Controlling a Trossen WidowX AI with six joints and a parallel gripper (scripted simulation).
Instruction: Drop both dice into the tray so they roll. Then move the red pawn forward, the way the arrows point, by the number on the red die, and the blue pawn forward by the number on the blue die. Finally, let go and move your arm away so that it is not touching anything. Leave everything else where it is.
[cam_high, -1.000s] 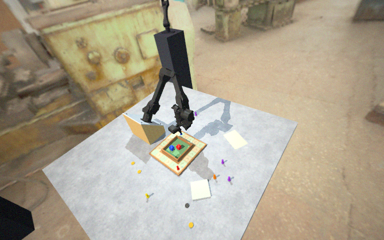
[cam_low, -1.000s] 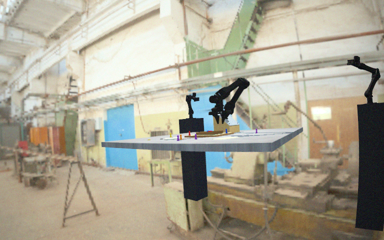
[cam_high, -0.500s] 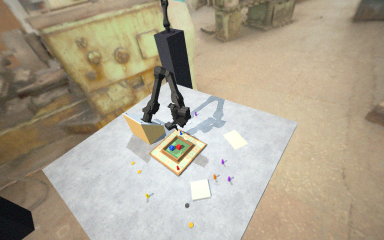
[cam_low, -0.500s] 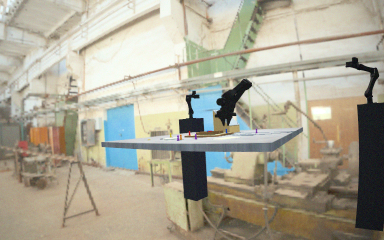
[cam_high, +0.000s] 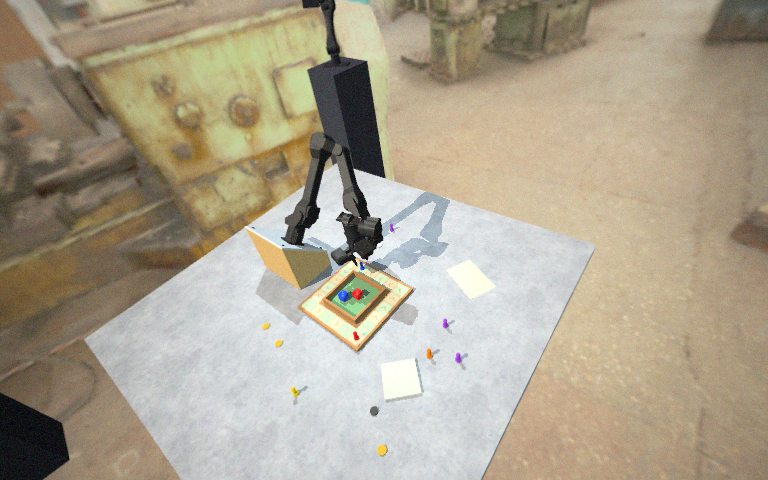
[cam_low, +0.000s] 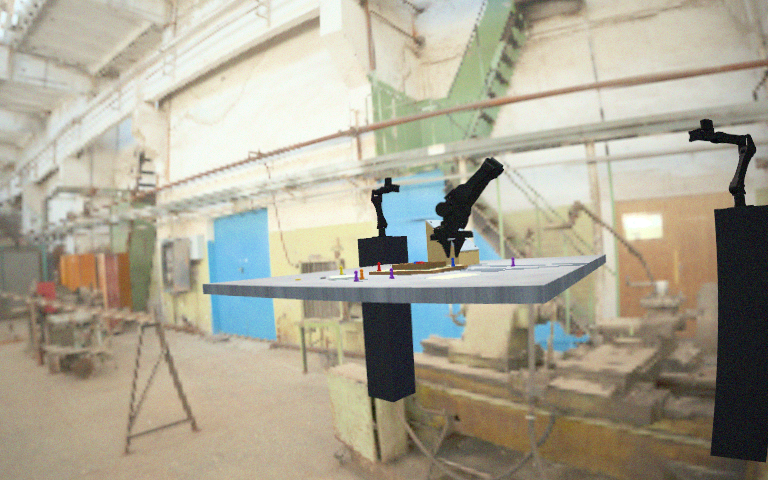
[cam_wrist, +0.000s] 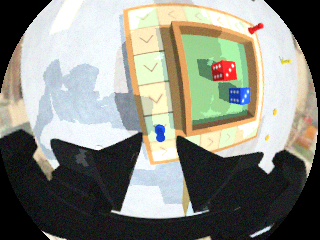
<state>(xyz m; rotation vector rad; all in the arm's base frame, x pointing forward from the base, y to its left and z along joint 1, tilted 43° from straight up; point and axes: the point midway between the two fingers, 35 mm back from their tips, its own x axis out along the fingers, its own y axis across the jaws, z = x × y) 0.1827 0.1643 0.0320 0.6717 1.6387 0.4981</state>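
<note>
Now: gripper tip 2 cm above the blue pawn. From my gripper tip the other things lie so: red pawn 20 cm ahead, 21 cm to the right, 2 cm below; yellow pawn 20 cm ahead, 44 cm to the right, 3 cm below; orange pawn 40 cm ahead, 10 cm to the right, 3 cm below.
</note>
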